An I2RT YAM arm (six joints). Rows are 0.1 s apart.
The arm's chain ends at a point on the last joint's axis. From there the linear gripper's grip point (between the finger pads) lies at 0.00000 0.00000 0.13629 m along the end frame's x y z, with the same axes.
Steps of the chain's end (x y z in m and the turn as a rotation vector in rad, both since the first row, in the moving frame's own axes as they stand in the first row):
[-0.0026, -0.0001, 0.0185, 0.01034, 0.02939, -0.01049]
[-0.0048, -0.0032, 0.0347, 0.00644, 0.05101, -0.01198]
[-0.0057, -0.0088, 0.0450, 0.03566, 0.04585, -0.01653]
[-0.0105, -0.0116, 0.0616, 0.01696, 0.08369, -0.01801]
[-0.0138, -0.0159, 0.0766, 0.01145, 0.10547, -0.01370]
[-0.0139, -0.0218, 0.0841, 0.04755, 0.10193, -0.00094]
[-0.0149, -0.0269, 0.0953, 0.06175, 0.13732, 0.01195]
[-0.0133, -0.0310, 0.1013, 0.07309, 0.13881, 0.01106]
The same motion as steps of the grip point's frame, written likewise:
[0.0014, -0.0015, 0.0184, 0.01034, 0.02939, -0.01049]
[0.0021, -0.0041, 0.0345, 0.00644, 0.05101, -0.01198]
[0.0005, -0.0137, 0.0448, 0.03566, 0.04585, -0.01653]
[0.0009, -0.0140, 0.0611, 0.01696, 0.08369, -0.01801]
[0.0005, -0.0176, 0.0758, 0.01145, 0.10547, -0.01370]
[0.0000, -0.0283, 0.0832, 0.04755, 0.10193, -0.00094]
[0.0038, -0.0352, 0.0938, 0.06175, 0.13732, 0.01195]
[0.0056, -0.0408, 0.0996, 0.07309, 0.13881, 0.01106]

